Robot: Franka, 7 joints.
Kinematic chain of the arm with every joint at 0, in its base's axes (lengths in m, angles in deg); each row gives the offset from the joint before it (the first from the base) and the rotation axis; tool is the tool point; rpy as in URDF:
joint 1: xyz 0 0 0.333 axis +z
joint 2: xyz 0 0 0 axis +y
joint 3: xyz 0 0 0.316 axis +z
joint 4: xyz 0.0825 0 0 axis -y
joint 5: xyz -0.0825 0 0.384 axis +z
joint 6: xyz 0 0 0 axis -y
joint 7: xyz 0.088 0 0 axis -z
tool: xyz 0 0 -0.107 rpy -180 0 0
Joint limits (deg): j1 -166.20..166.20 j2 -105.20..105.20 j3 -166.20..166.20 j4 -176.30..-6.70 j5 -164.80..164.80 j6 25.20..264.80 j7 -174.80..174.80
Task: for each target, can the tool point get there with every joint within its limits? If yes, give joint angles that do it. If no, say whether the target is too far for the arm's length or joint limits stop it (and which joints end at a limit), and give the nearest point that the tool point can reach.
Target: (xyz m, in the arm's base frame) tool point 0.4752 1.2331 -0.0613
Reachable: no: too far | nearest point 0.2956 0.7671 0.0877 | short by 0.521 m
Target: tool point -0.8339 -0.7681 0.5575
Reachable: no: too far | nearest point -0.6190 -0.5701 0.4996 | short by 0.298 m
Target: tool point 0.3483 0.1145 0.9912
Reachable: yes | joints -98.91 -19.95 96.93 -56.44 -129.67 54.41 82.17
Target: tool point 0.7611 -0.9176 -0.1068
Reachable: no: too far | nearest point 0.5138 -0.6195 0.0361 | short by 0.413 m
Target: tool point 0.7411 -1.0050 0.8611
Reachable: no: too far | nearest point 0.4689 -0.6359 0.6672 | short by 0.498 m
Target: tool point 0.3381 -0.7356 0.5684
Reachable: yes | joints -92.43 81.32 107.41 -45.04 -50.85 144.78 -107.07
